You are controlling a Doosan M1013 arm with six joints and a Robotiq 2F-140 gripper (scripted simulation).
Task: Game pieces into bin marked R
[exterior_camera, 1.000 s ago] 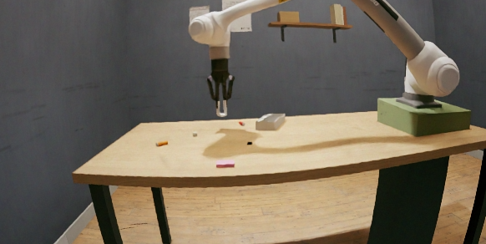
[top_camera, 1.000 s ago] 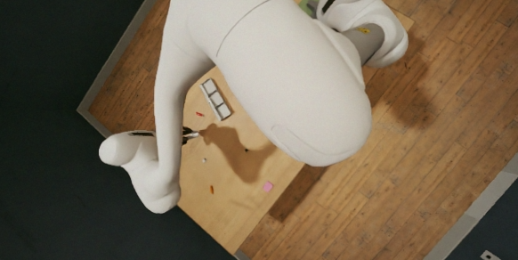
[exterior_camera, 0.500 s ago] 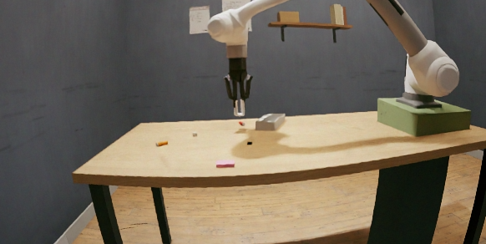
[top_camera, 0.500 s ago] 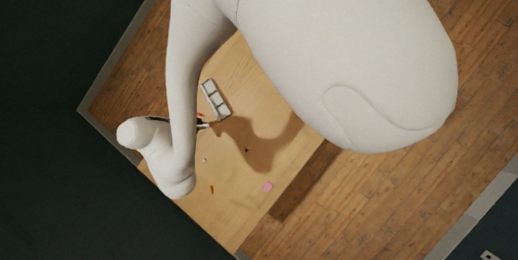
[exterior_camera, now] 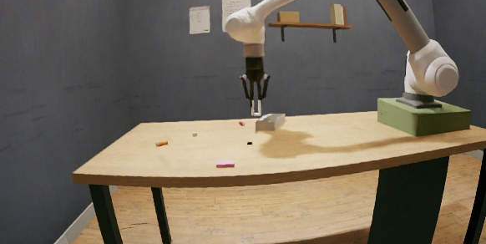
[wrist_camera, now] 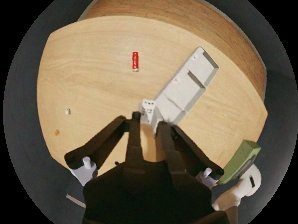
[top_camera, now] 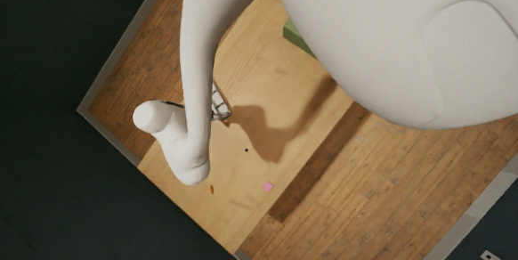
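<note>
Now: hand 260 mm short of the white cube, 90 mm to the right of it and 90 mm above it. Round my hand: grey bin: 80 mm below, 80 mm behind, 70 mm to the right; then red piece: 100 mm to the right, 90 mm below, 60 mm ahead; then black piece: 260 mm to the left, 90 mm below, 60 mm ahead.
</note>
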